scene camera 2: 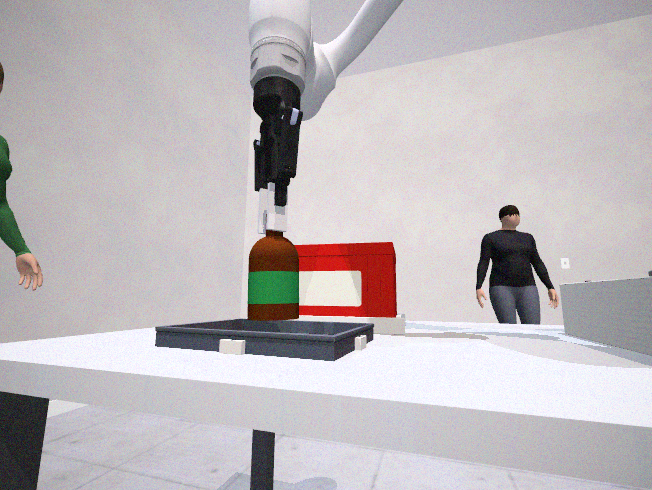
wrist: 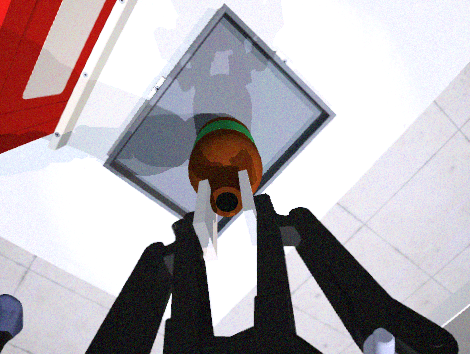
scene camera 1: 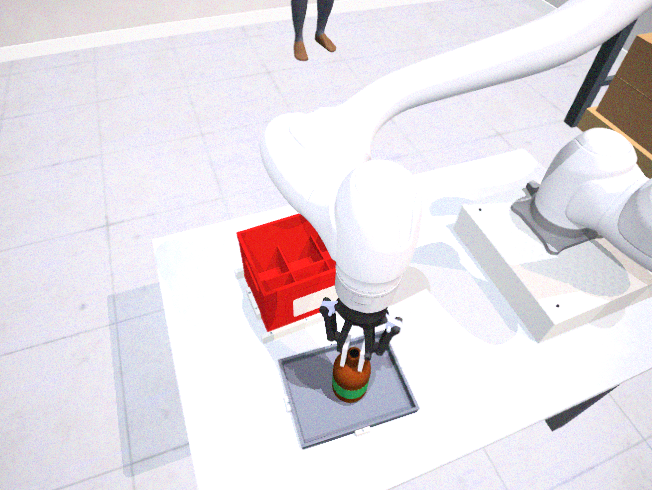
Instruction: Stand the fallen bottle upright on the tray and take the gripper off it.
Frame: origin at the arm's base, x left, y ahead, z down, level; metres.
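Seen in the pictures: gripper, between the fingertips: (scene camera 2: 271,232) (wrist: 227,191) (scene camera 1: 352,361); arm's base, origin of its link: (scene camera 1: 557,221).
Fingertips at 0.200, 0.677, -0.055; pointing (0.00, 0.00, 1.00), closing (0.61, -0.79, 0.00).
Observation:
Offsets run from my fingertips to a thing's top centre, as dx, dy, dz.
The brown bottle with a green band {-0.004, -0.004, -0.028} (scene camera 1: 350,389) (scene camera 2: 273,287) (wrist: 225,145) is upright, neck up, over the middle of the grey tray {-0.013, -0.004, +0.136} (scene camera 1: 316,421) (scene camera 2: 289,345) (wrist: 280,100). In scene camera 2 its whole base shows above the tray's front rim, so it hangs a little above the tray floor. My gripper (scene camera 1: 352,363) (scene camera 2: 271,226) (wrist: 227,191) points down and is shut on the bottle's neck, with one pale finger on each side of it. The bottle's open mouth shows between the fingers in the wrist view.
A red crate with compartments {-0.288, -0.014, -0.014} (scene camera 1: 279,302) (scene camera 2: 378,279) (wrist: 30,125) stands on a pale base behind the tray. The arm's white mounting block (scene camera 1: 505,273) is at the right of the table. A person in black (scene camera 2: 509,258) stands beyond the table.

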